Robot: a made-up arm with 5 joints. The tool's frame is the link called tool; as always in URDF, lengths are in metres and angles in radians.
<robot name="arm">
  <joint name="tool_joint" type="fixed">
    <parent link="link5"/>
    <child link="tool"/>
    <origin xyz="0.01 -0.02 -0.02" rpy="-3.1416 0 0"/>
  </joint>
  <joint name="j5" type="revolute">
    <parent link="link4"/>
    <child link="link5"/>
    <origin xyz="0.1 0.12 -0.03" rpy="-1.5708 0 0"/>
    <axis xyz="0 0 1"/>
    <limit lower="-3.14" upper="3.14"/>
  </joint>
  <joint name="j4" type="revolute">
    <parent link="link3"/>
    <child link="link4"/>
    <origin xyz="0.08 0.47 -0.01"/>
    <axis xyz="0 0 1"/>
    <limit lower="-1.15" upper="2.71"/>
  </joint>
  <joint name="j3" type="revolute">
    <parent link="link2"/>
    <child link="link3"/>
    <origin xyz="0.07 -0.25 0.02"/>
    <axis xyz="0 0 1"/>
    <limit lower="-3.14" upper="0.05"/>
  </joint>
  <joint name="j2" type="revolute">
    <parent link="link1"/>
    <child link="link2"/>
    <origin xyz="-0.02 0 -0.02" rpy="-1.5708 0 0"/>
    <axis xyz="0 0 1"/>
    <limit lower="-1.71" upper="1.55"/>
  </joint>
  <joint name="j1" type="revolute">
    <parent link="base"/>
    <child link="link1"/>
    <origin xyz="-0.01 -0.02 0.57"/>
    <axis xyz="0 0 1"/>
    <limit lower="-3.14" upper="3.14"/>
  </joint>
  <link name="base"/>
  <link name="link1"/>
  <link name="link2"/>
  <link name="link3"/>
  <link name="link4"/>
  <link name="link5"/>
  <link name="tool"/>
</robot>
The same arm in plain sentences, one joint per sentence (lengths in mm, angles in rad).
The arm has five revolute joints in a row. What follows holds with every joint at zero, and every direction is one of the base frame's. Joint 1 sits 10.0 mm along -x and 20.0 mm along -y and 570.0 mm along +z from the base frame's origin and rotates about +z, from -3.1400 to 3.1400 rad. Joint 2 sits 20.0 mm along -x and 20.0 mm along -z from joint 1 and rotates about +y, from -1.7100 to 1.5500 rad. Joint 3 sits 70.0 mm along +x and 20.0 mm along +y and 250.0 mm along +z from joint 2 and rotates about +y, from -3.1400 to 0.0500 rad. Joint 4 sits 80.0 mm along +x and 10.0 mm along -y and 470.0 mm along -z from joint 3 and rotates about +y, from -1.1500 to 2.7100 rad. Joint 5 sits 100.0 mm along +x and 30.0 mm along -y and 120.0 mm along -z from joint 4 and rotates about -z, from -3.1400 to 3.1400 rad. The tool frame, which is the frame that the pose is given for, sits 10.0 mm along +x and 20.0 mm along +y and 20.0 mm along +z from joint 5; its axes are the base frame's turned by roll 0.0000, pitch 0.0000 and yaw 0.0000 rad (as in URDF: about the fixed x, then y, then z).
